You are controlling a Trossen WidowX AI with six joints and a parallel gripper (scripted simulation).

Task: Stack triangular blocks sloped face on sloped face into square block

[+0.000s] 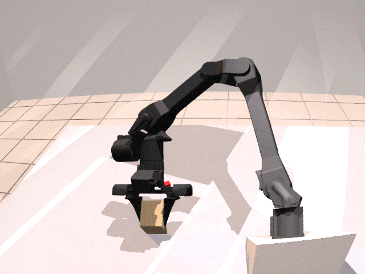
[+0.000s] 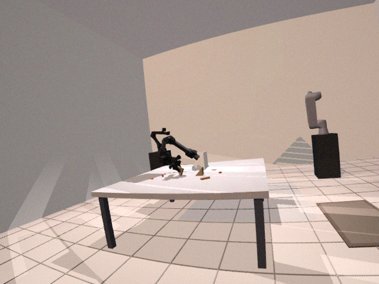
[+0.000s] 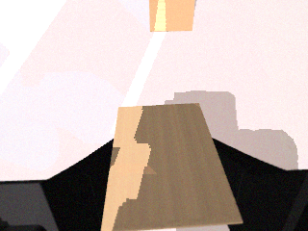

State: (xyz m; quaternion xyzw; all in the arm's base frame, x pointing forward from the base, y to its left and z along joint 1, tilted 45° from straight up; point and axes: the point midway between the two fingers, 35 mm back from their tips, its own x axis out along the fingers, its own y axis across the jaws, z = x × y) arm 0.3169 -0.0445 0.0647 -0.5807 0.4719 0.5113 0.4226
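The tan triangular block is 1 cm above my gripper tip. Also, from my gripper tip: wooden stick (15 cm ahead, 29 cm to the left, 3 cm below); small red cube (2 cm ahead, 19 cm to the right, 3 cm below).
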